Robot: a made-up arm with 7 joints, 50 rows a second.
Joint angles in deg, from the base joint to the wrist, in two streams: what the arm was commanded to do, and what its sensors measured. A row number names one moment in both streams.
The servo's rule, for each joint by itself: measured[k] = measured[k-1] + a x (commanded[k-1-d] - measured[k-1]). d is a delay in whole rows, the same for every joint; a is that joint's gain. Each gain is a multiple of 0.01, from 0.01 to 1. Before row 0 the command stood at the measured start. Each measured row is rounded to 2 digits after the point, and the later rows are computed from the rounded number. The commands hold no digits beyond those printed.
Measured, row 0:
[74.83, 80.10, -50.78, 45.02, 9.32, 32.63, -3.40]
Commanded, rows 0 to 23:
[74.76, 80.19, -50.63, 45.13, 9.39, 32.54, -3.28]
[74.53, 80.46, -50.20, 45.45, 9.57, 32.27, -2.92]
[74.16, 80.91, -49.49, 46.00, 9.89, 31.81, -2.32]
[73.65, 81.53, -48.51, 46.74, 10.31, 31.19, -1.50]
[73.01, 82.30, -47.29, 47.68, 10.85, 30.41, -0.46]
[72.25, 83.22, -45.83, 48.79, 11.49, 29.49, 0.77]
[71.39, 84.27, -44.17, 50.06, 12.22, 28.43, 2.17]
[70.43, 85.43, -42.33, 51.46, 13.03, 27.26, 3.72]
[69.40, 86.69, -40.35, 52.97, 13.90, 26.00, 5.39]
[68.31, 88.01, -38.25, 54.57, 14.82, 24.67, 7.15]
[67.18, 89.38, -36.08, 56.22, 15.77, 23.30, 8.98]
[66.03, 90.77, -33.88, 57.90, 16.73, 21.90, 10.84]
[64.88, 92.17, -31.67, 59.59, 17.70, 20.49, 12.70]
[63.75, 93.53, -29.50, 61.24, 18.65, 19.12, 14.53]
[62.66, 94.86, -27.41, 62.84, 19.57, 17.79, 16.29]
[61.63, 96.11, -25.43, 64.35, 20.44, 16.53, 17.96]
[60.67, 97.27, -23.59, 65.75, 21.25, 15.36, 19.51]
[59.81, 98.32, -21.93, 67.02, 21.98, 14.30, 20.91]
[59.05, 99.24, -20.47, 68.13, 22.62, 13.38, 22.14]
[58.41, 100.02, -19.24, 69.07, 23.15, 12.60, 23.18]
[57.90, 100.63, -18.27, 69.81, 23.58, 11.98, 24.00]
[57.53, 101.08, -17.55, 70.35, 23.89, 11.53, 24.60]
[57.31, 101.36, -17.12, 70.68, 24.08, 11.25, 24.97]
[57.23, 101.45, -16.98, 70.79, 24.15, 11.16, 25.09]
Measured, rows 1 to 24:
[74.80, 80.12, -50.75, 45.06, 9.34, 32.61, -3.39]
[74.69, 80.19, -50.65, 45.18, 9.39, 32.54, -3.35]
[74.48, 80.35, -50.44, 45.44, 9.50, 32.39, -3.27]
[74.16, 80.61, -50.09, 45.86, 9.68, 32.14, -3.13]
[73.71, 80.98, -49.59, 46.44, 9.94, 31.78, -2.92]
[73.14, 81.47, -48.91, 47.19, 10.28, 31.30, -2.62]
[72.46, 82.09, -48.06, 48.11, 10.71, 30.70, -2.24]
[71.67, 82.82, -47.03, 49.18, 11.22, 29.98, -1.76]
[70.78, 83.67, -45.83, 50.39, 11.81, 29.14, -1.19]
[69.82, 84.62, -44.47, 51.73, 12.47, 28.20, -0.52]
[68.79, 85.67, -42.96, 53.17, 13.20, 27.17, 0.24]
[67.71, 86.79, -41.33, 54.68, 13.98, 26.06, 1.09]
[66.61, 87.97, -39.59, 56.25, 14.80, 24.89, 2.02]
[65.49, 89.19, -37.77, 57.85, 15.65, 23.68, 3.02]
[64.39, 90.44, -35.91, 59.45, 16.51, 22.44, 4.08]
[63.31, 91.69, -34.02, 61.02, 17.37, 21.20, 5.19]
[62.28, 92.92, -32.14, 62.53, 18.22, 19.97, 6.34]
[61.32, 94.11, -30.30, 63.97, 19.05, 18.78, 7.51]
[60.43, 95.24, -28.53, 65.30, 19.84, 17.65, 8.68]
[59.64, 96.29, -26.86, 66.51, 20.57, 16.59, 9.84]
[58.96, 97.24, -25.31, 67.57, 21.23, 15.62, 10.97]
[58.40, 98.08, -23.91, 68.46, 21.82, 14.76, 12.06]
[57.97, 98.80, -22.69, 69.17, 22.32, 14.02, 13.09]
[57.68, 99.38, -21.66, 69.69, 22.72, 13.42, 14.05]
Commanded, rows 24 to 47:
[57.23, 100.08, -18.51, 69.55, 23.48, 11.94, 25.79]
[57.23, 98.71, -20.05, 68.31, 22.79, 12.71, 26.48]
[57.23, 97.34, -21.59, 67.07, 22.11, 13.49, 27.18]
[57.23, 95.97, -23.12, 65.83, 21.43, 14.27, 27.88]
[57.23, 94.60, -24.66, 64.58, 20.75, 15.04, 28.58]
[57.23, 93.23, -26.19, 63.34, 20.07, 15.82, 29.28]
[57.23, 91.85, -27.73, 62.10, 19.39, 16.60, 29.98]
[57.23, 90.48, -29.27, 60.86, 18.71, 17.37, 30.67]
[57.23, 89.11, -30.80, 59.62, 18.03, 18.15, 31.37]
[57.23, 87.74, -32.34, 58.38, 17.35, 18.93, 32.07]
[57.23, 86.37, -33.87, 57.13, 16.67, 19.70, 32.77]
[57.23, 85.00, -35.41, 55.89, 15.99, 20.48, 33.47]
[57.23, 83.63, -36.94, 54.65, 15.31, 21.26, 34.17]
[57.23, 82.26, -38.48, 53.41, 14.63, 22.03, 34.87]
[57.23, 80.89, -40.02, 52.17, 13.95, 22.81, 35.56]
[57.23, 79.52, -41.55, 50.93, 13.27, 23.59, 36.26]
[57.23, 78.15, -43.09, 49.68, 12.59, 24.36, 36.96]
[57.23, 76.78, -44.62, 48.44, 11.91, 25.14, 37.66]
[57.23, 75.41, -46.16, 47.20, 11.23, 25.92, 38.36]
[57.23, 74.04, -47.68, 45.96, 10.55, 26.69, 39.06]
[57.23, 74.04, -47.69, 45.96, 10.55, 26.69, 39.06]
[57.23, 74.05, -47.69, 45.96, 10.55, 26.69, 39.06]
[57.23, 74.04, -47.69, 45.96, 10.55, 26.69, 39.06]
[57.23, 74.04, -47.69, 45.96, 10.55, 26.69, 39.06]
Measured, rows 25 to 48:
[57.50, 99.53, -21.09, 69.65, 22.89, 13.11, 14.99]
[57.39, 99.35, -20.90, 69.22, 22.87, 13.03, 15.91]
[57.33, 98.91, -21.02, 68.53, 22.70, 13.13, 16.81]
[57.29, 98.26, -21.40, 67.67, 22.42, 13.37, 17.70]
[57.27, 97.45, -21.99, 66.68, 22.05, 13.72, 18.57]
[57.25, 96.52, -22.75, 65.61, 21.61, 14.16, 19.43]
[57.24, 95.49, -23.65, 64.49, 21.12, 14.67, 20.27]
[57.24, 94.39, -24.66, 63.33, 20.59, 15.24, 21.10]
[57.24, 93.23, -25.77, 62.14, 20.03, 15.85, 21.92]
[57.24, 92.02, -26.95, 60.94, 19.44, 16.50, 22.73]
[57.24, 90.78, -28.20, 59.72, 18.83, 17.17, 23.53]
[57.24, 89.51, -29.50, 58.49, 18.21, 17.87, 24.33]
[57.24, 88.22, -30.84, 57.26, 17.57, 18.58, 25.12]
[57.24, 86.91, -32.22, 56.03, 16.92, 19.30, 25.90]
[57.24, 85.59, -33.62, 54.79, 16.27, 20.04, 26.67]
[57.24, 84.25, -35.05, 53.55, 15.61, 20.79, 27.44]
[57.24, 82.91, -36.50, 52.31, 14.95, 21.54, 28.20]
[57.24, 81.56, -37.96, 51.07, 14.28, 22.30, 28.96]
[57.24, 80.21, -39.44, 49.83, 13.61, 23.06, 29.71]
[57.24, 78.85, -40.92, 48.59, 12.94, 23.82, 30.46]
[57.24, 77.79, -42.14, 47.75, 12.41, 24.42, 31.15]
[57.24, 76.97, -43.14, 47.18, 12.00, 24.90, 31.78]
[57.24, 76.33, -43.96, 46.79, 11.68, 25.28, 32.36]
[57.24, 75.83, -44.63, 46.52, 11.43, 25.58, 32.90]

